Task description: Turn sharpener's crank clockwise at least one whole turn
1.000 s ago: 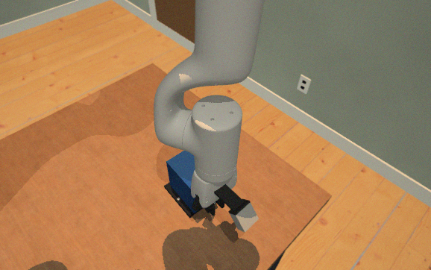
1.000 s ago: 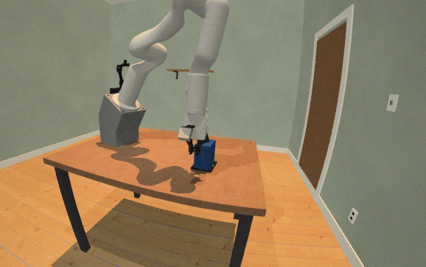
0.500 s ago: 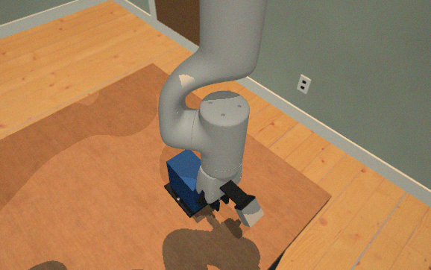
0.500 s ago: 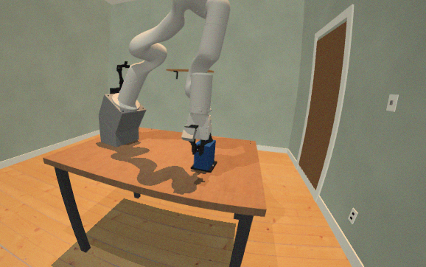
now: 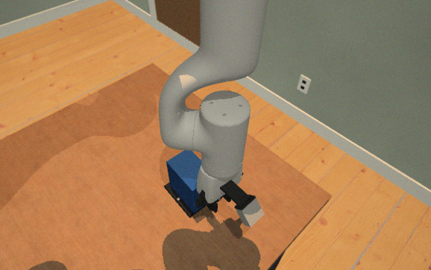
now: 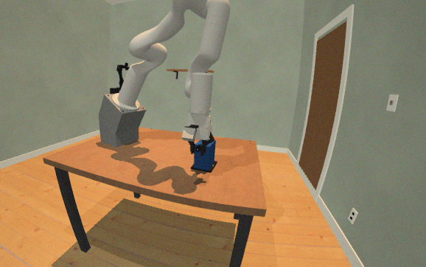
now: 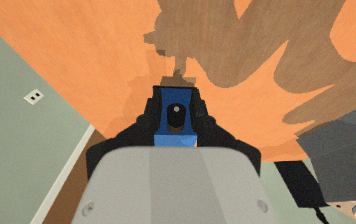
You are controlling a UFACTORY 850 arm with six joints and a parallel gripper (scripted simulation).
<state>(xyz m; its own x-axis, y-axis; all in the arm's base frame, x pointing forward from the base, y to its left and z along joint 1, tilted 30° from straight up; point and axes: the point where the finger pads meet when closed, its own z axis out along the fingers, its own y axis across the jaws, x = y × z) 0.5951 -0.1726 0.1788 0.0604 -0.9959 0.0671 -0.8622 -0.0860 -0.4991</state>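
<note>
The dark crank knob is 20 mm to the left of my hand.
</note>
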